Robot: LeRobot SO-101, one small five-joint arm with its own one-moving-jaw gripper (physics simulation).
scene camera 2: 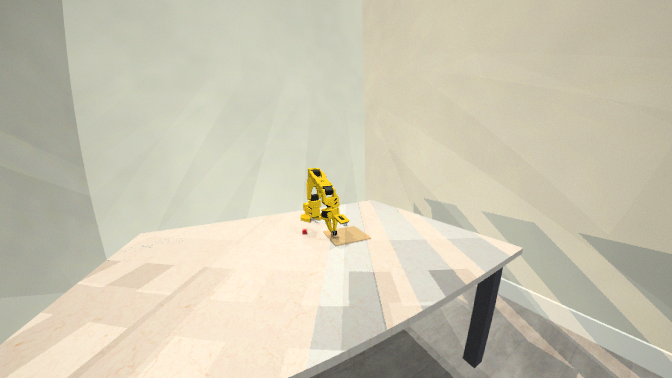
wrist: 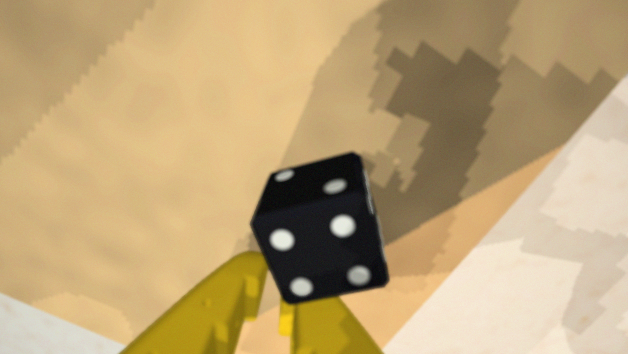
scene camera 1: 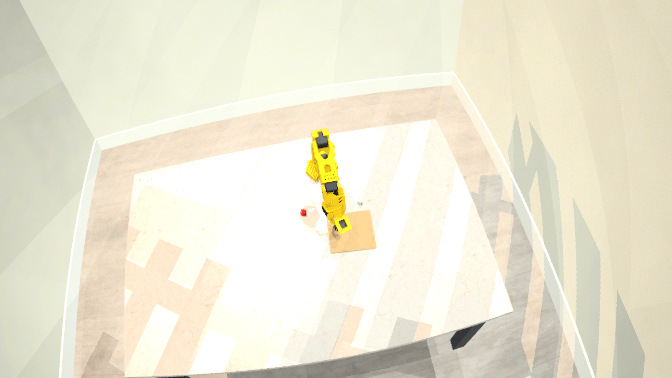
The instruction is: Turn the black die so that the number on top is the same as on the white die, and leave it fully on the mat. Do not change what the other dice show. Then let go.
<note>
In view: a tan mat (scene camera 1: 361, 237) and a black die (wrist: 316, 225).
The tan mat shows as well in the wrist view (wrist: 143, 143).
</note>
